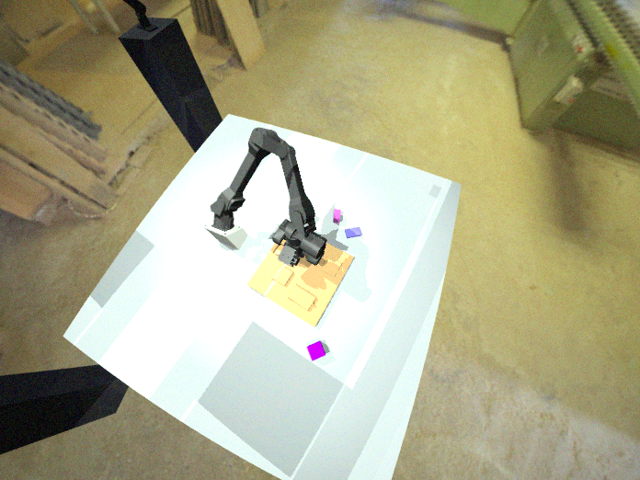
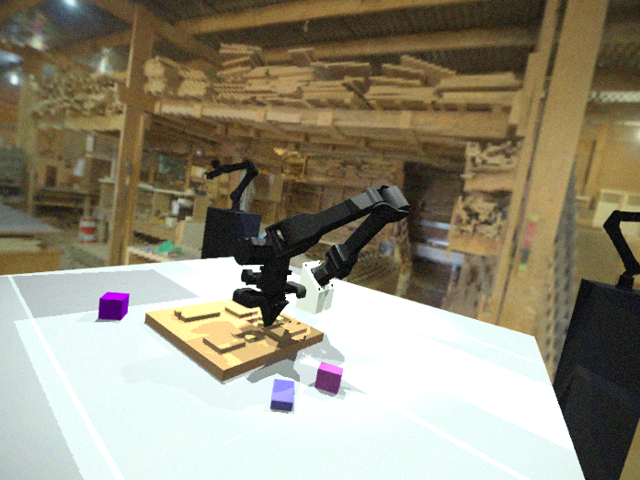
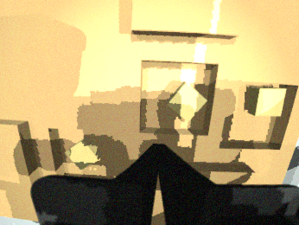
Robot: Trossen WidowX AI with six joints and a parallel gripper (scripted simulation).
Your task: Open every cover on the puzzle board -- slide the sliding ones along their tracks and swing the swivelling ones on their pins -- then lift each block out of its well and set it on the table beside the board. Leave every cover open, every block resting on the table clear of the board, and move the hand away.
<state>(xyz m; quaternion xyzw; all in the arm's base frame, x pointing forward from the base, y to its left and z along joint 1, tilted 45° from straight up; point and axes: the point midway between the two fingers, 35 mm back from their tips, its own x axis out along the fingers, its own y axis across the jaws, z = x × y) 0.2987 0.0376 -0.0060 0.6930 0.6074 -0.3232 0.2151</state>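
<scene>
The tan puzzle board lies 4 cm ahead of my gripper tip and 6 cm to the right of it. Also, from my gripper tip: pink block: 8 cm ahead, 20 cm to the left; purple block: 18 cm ahead, 30 cm to the right; lavender block: 17 cm ahead, 16 cm to the left, 2 cm below.
</scene>
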